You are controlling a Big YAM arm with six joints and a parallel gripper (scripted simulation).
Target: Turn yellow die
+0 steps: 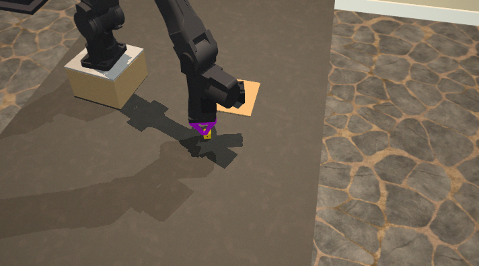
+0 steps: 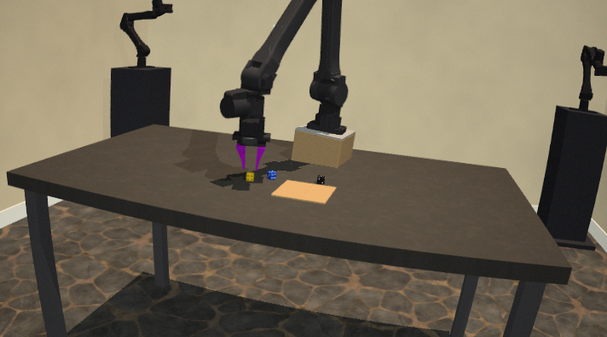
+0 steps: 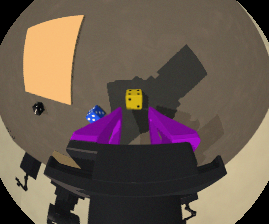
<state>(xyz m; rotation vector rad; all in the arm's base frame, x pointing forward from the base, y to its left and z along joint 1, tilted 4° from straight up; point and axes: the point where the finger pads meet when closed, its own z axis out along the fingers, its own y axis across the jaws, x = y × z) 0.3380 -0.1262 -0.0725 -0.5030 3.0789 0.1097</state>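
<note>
The yellow die is 10 mm ahead of my hand and 30 mm below it. Also, from my hand: orange mat: 30 mm ahead, 170 mm to the left, 40 mm below; blue die: 40 mm behind, 50 mm to the left, 30 mm below; black die: 70 mm behind, 190 mm to the left, 30 mm below.
</note>
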